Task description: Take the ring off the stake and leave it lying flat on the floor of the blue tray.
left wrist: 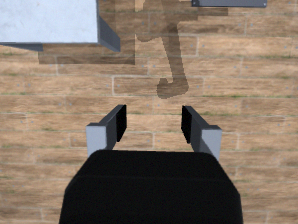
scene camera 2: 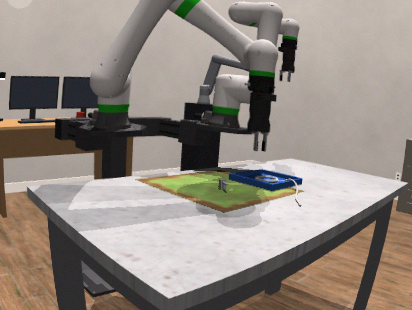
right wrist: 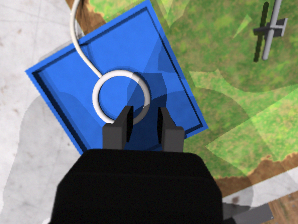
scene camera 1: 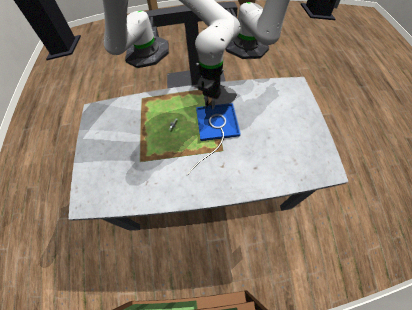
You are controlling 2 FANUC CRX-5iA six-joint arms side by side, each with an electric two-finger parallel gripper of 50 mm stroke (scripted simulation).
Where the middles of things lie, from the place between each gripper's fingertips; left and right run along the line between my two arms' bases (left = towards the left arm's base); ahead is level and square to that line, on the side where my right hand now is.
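Blue tray [scene camera 1: 207, 132] 20 mm ahead of my right hand [scene camera 2: 259, 151], 30 mm to the left of it, 120 mm below it. Blue tray 490 mm ahead of my left hand, 700 mm to the right of it, 420 mm below it.
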